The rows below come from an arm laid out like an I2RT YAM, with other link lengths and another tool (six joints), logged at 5 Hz.
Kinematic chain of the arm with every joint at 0, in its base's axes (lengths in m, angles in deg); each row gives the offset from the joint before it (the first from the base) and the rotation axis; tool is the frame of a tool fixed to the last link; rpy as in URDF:
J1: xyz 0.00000 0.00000 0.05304 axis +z
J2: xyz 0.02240 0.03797 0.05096 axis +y
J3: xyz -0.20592 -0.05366 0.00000 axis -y
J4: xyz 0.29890 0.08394 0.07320 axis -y
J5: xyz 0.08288 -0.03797 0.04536 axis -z
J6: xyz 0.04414 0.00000 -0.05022 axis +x
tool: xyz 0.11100 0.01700 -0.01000 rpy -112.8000 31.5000 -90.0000
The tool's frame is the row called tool.
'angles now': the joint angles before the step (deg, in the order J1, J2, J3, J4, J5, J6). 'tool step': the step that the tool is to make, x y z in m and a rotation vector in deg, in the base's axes. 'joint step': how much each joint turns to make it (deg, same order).
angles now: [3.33 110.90 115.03 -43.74 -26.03 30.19]
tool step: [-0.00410 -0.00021 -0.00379 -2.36 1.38 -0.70]
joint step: [0.60 0.28 1.18 -2.83 2.46 -0.97]
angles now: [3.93 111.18 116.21 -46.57 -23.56 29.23]
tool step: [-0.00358 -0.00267 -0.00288 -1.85 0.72 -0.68]
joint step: [0.21 -0.43 -0.11 -1.48 1.86 -0.79]
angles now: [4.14 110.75 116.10 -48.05 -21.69 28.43]
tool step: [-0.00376 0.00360 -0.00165 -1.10 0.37 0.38]
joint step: [0.64 -0.25 -0.08 -0.86 0.92 -0.64]
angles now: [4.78 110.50 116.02 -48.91 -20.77 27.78]
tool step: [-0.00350 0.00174 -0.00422 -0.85 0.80 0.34]
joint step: [0.36 -0.11 -0.27 -0.91 0.55 -0.58]
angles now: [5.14 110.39 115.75 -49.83 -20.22 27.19]
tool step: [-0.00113 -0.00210 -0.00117 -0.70 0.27 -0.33]
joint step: [-0.03 -0.16 -0.08 -0.52 0.68 -0.29]
